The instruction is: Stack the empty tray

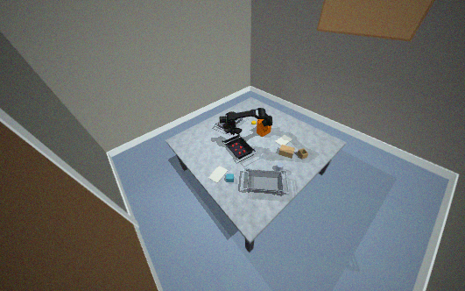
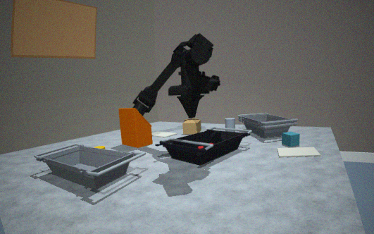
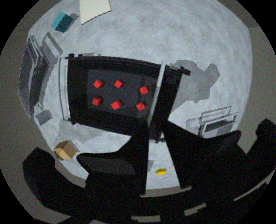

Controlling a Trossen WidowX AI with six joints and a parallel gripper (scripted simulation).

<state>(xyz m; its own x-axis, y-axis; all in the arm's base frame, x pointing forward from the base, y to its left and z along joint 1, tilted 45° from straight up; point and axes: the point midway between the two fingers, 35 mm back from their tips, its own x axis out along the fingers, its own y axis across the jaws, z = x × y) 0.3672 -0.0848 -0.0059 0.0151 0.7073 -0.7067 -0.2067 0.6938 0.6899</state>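
My gripper tip is now 18 cm past the grey tray, 30 cm to the left of it and 9 cm above it. Round my gripper tip: box 38 cm behind, 52 cm to the left, 12 cm below; then yellow disc 40 cm behind, 13 cm to the right, 13 cm below; then teal cube 27 cm ahead, 30 cm to the left, 12 cm below.
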